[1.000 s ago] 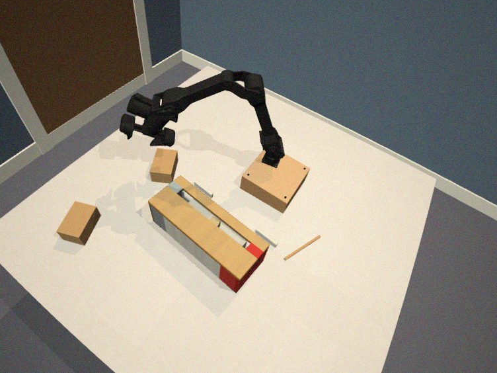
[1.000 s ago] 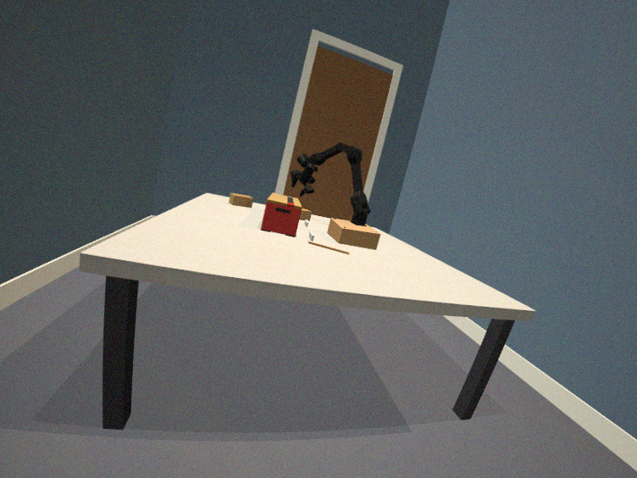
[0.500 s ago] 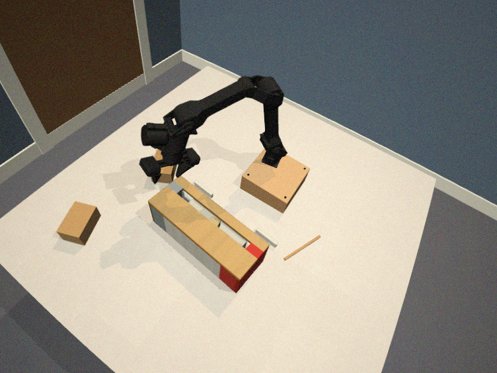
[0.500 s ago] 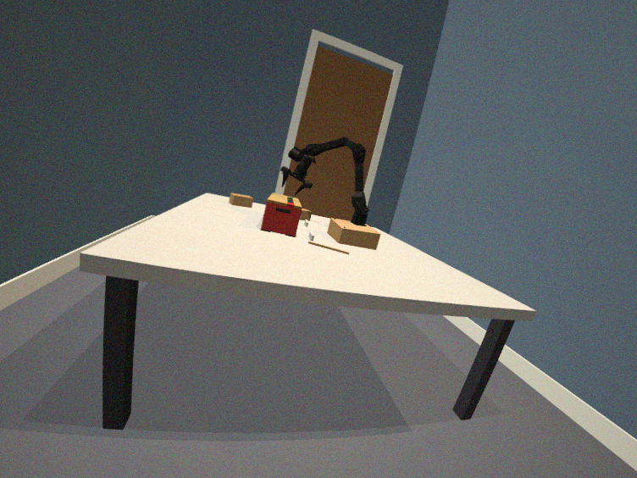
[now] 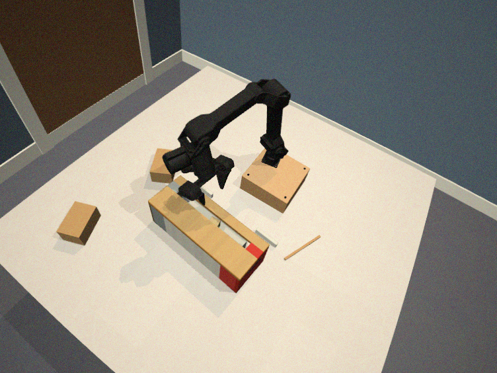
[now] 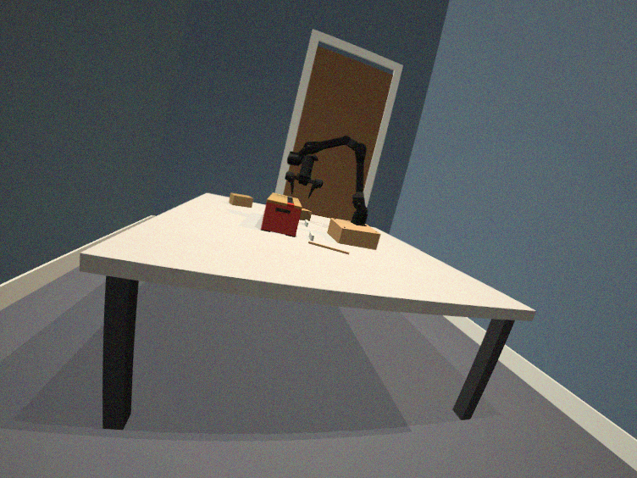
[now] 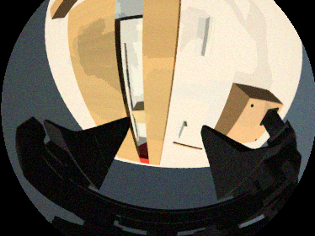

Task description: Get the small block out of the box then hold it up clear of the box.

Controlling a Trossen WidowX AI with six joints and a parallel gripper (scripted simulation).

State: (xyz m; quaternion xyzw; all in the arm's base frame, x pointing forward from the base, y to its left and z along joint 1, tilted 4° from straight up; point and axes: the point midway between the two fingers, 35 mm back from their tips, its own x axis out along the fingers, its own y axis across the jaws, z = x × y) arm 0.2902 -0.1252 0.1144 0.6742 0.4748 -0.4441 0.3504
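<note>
Now: the long box 4 cm ahead of my gripper tip, 3 cm to the left of it and 9 cm below it. Also, from my gripper tip: thin wooden stick 4 cm behind, 33 cm to the left, 15 cm below; then tan block 6 cm ahead, 3 cm to the left, 7 cm below.
</note>
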